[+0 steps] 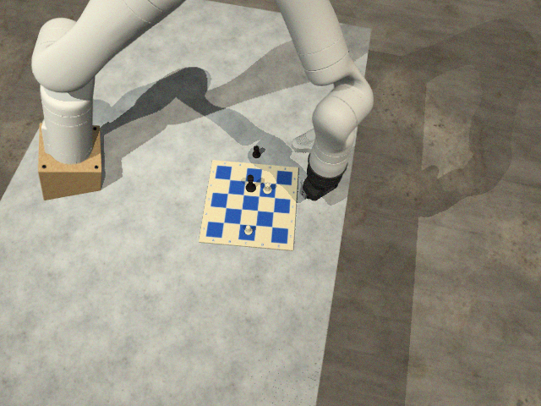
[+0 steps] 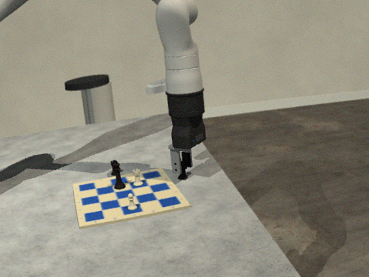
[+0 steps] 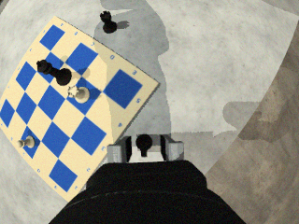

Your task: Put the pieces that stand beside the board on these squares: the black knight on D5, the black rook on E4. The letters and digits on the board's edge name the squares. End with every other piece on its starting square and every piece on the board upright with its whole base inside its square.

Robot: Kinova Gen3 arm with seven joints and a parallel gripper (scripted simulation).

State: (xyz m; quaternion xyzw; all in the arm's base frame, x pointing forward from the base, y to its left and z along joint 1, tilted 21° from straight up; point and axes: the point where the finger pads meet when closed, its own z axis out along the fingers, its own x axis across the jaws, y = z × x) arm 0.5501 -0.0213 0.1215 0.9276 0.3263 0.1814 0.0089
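Right now my hand is 100 mm past the white rook and 20 mm above it. Round my hand: white pawn 140 mm behind, 110 mm to the right, 20 mm below; cream chessboard 140 mm behind, 40 mm to the right, 30 mm below; black rook 140 mm behind, 100 mm to the left, 20 mm below.
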